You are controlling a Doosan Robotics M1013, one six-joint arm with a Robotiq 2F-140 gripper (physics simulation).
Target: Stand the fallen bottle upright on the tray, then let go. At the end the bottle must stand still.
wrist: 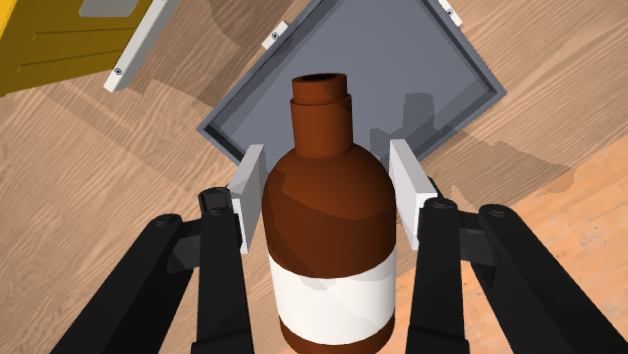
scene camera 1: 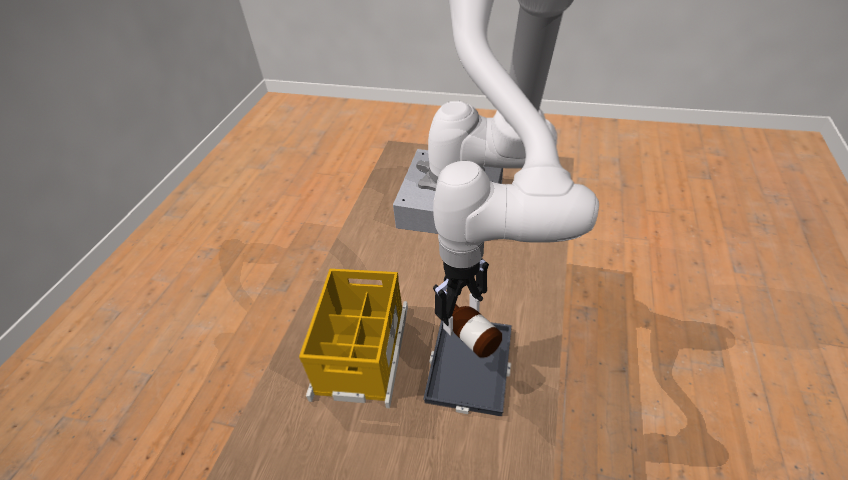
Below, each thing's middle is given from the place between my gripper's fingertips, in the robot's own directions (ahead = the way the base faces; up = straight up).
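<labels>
Brown bottle (scene camera 1: 481, 336): from my hand, 20 mm ahead, 30 mm to the left, 20 mm above. Dark grey tray (scene camera 1: 458, 377): 10 mm behind my hand, 20 mm to the left, 180 mm below. Yellow crate (scene camera 1: 349, 347): 60 mm ahead of my hand, 270 mm to the right, 100 mm below.
</labels>
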